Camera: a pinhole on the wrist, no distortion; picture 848 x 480 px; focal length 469.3 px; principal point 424.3 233.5 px. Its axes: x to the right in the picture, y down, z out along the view. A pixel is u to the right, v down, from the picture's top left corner.
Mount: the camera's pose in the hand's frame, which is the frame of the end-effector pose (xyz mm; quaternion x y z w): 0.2 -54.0 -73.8 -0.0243 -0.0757 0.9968 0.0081
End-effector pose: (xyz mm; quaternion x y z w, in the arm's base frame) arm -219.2 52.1 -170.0 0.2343 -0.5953 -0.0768 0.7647
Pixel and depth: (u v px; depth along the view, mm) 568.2 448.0 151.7
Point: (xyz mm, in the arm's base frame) -271.0 -70.0 -271.3
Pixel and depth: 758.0 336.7 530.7
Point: -685.7 -110.6 -557.2
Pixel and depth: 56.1 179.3 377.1
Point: -431.8 -207.7 97.5
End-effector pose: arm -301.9 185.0 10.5 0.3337 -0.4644 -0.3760 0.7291
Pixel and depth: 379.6 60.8 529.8
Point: -727.1 124.6 236.8
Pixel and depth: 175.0 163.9 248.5
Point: -451.5 28.2 77.0
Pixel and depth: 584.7 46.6 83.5
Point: -330.4 194.4 -26.6
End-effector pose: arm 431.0 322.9 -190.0 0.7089 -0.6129 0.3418 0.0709
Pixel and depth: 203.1 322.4 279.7
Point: 651.1 158.5 -226.5
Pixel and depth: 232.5 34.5 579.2
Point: 562.6 -157.1 -513.6
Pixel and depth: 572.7 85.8 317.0
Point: 529.5 287.4 -443.8
